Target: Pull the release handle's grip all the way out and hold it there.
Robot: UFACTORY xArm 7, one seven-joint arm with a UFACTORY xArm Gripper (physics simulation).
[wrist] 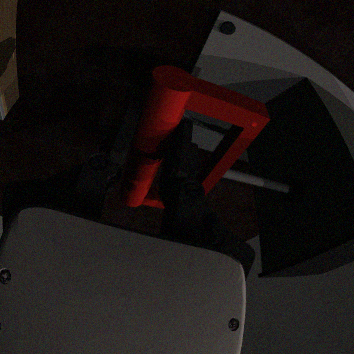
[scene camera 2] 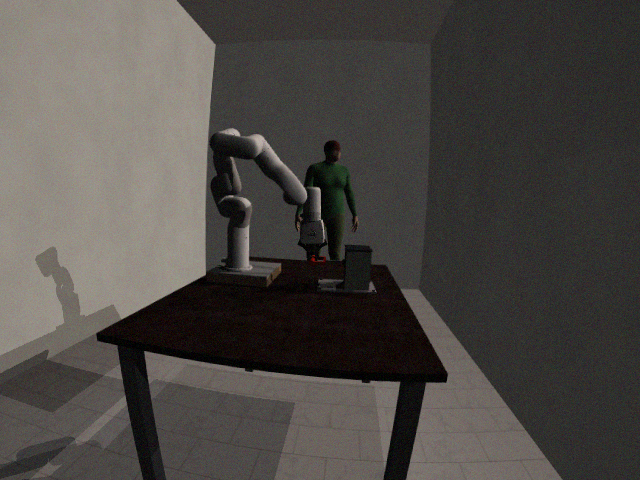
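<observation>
The release handle's red grip (scene camera 2: 313, 258) (wrist: 167, 112) is a round bar with a squared red frame behind it. In the wrist view a light rod (wrist: 257, 180) runs from the frame to the dark housing (wrist: 305, 195), with a stretch of the rod showing. The housing (scene camera 2: 357, 268) stands upright on a pale base plate (scene camera 2: 330, 284) (wrist: 270, 42) in the scene view. My gripper (scene camera 2: 313, 257) (wrist: 155, 125) points down and is shut on the red grip, one dark finger on each side of the bar. The fingers hide part of the bar and frame.
The dark table (scene camera 2: 268, 325) carries the housing and the arm's wooden base block (scene camera 2: 245, 276), which stands to the left. A person in green (scene camera 2: 330, 191) stands behind the table. A pale wall (scene camera 2: 103, 144) is at the left and a dark wall (scene camera 2: 527, 180) at the right.
</observation>
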